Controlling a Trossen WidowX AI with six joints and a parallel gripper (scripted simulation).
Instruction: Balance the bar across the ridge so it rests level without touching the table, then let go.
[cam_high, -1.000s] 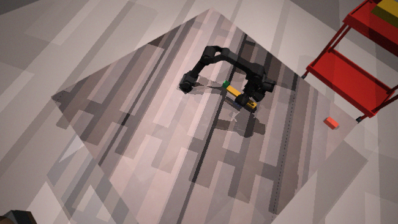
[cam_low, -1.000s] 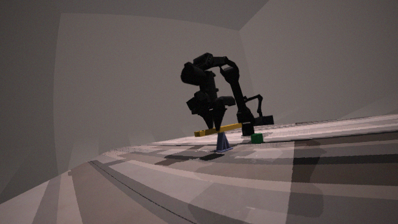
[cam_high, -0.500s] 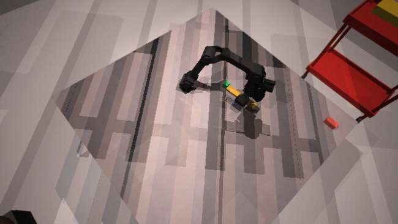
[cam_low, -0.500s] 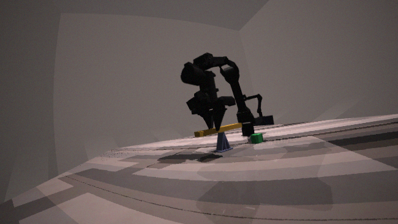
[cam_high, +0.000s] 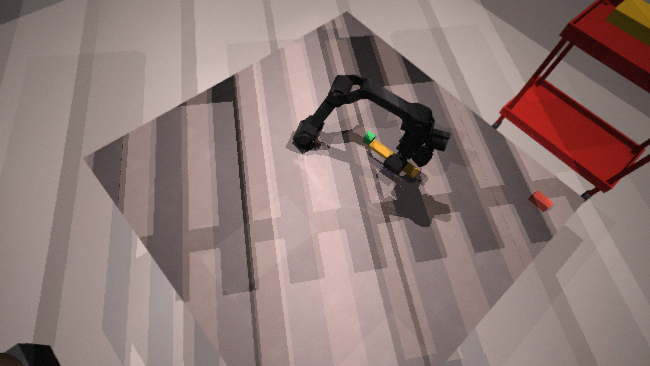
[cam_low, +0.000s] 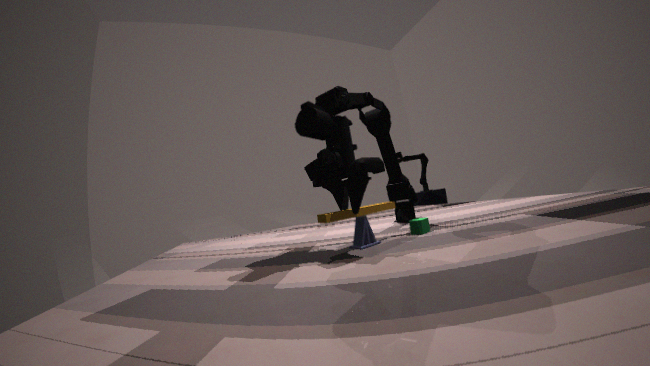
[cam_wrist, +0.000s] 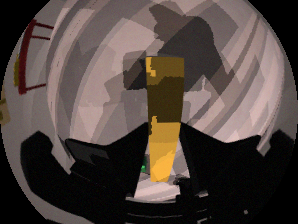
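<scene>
Now: the yellow bar 30 mm behind my gripper tip. The rest, counted from my gripper tip: small red block: 420 mm ahead, 320 mm to the left, 60 mm below; green cube: 170 mm behind, 20 mm to the left, 60 mm below.
</scene>
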